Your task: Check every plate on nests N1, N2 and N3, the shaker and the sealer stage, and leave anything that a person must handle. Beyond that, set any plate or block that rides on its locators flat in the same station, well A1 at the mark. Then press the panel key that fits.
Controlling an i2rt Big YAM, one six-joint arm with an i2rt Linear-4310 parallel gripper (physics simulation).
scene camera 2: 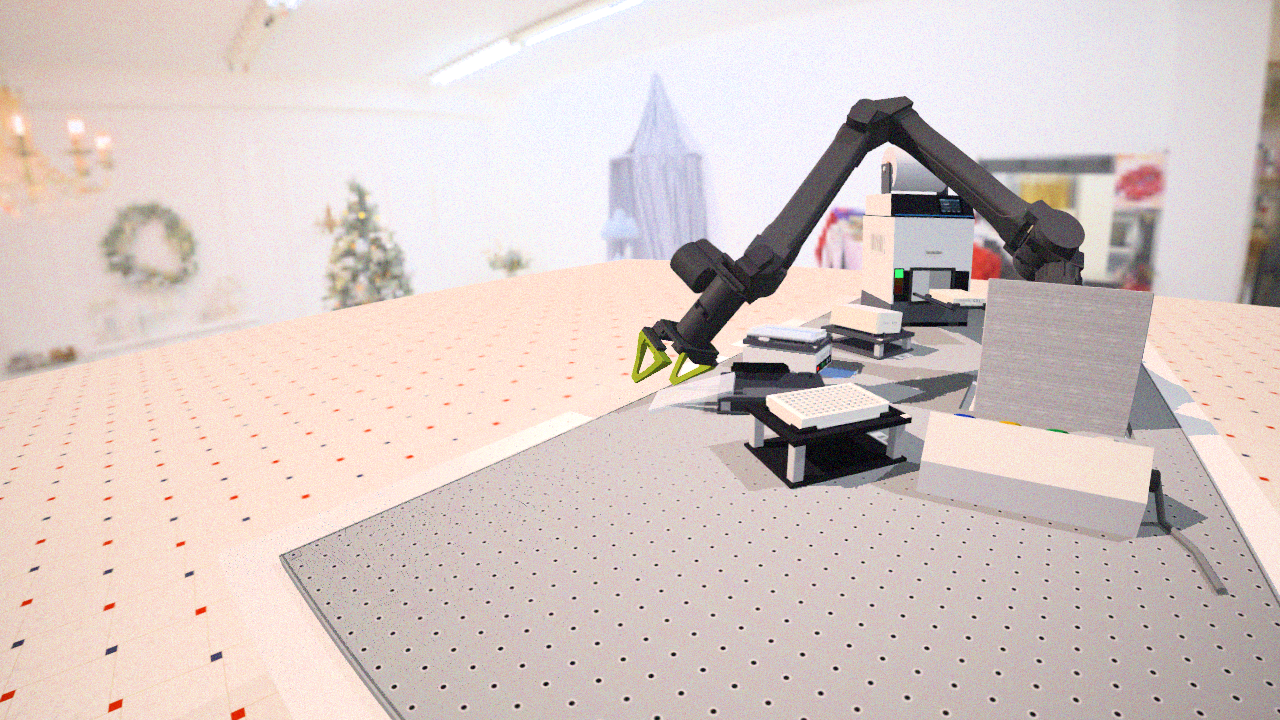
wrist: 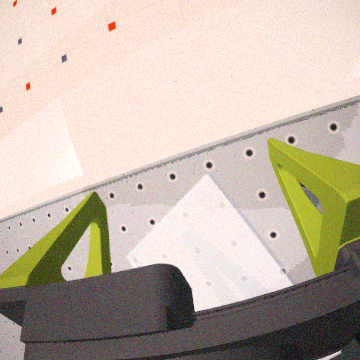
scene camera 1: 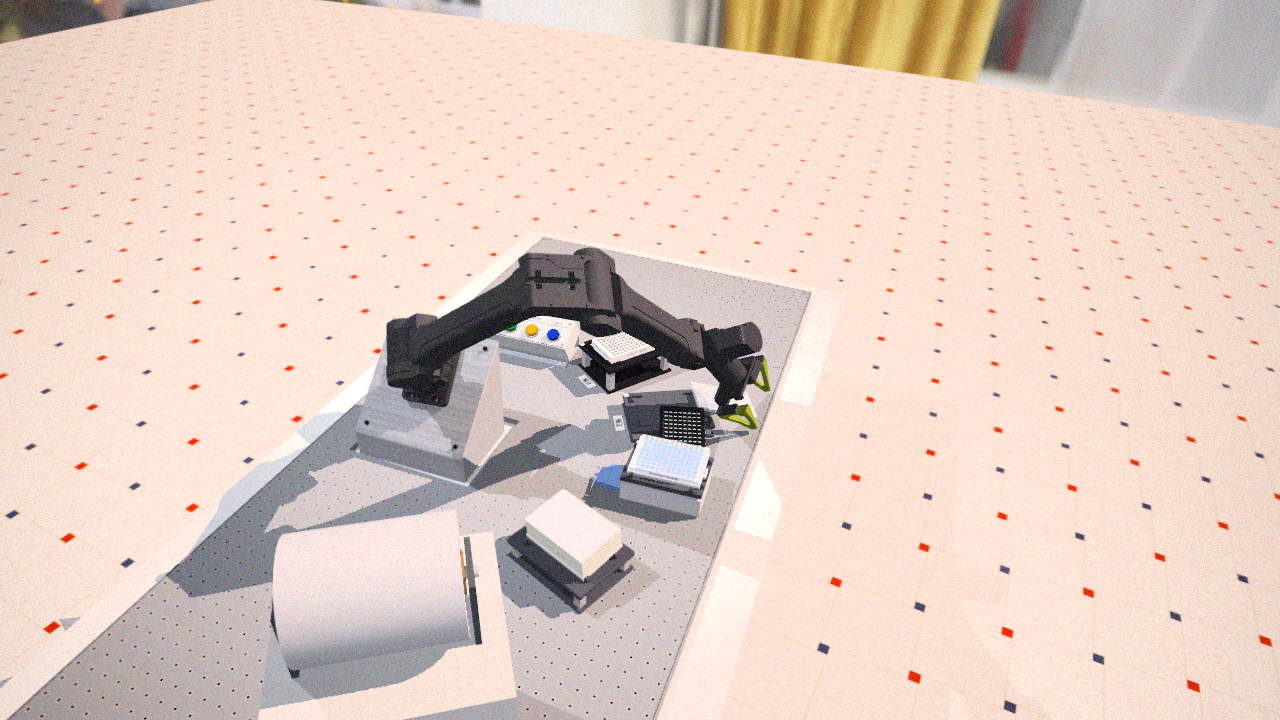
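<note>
My gripper [scene camera 1: 760,407] [scene camera 2: 654,382] [wrist: 181,174] is open and empty, above the table's long edge. Below it, a clear, pale sheet-like piece [scene camera 2: 693,392] [wrist: 215,235] lies by the low dark nest [scene camera 1: 642,413]. A black plate [scene camera 1: 682,425] [scene camera 2: 760,368] is at that nest's shaker side; its seating is unclear. A white plate [scene camera 1: 623,345] [scene camera 2: 827,405] is on the raised black nest [scene camera 2: 794,463]. A bluish clear-topped plate [scene camera 1: 669,460] [scene camera 2: 785,334] is on the shaker [scene camera 1: 660,497]. A cream block [scene camera 1: 573,531] [scene camera 2: 865,318] is on another dark nest [scene camera 1: 581,591].
The sealer [scene camera 1: 375,591] [scene camera 2: 926,241] stands at one end, with a pale plate [scene camera 2: 959,297] at its front stage. The panel [scene camera 1: 539,349] [scene camera 2: 1029,474] has green, yellow [scene camera 1: 531,329] and blue [scene camera 1: 553,334] keys. A blue patch [scene camera 1: 608,477] [scene camera 2: 841,372] lies beside the shaker.
</note>
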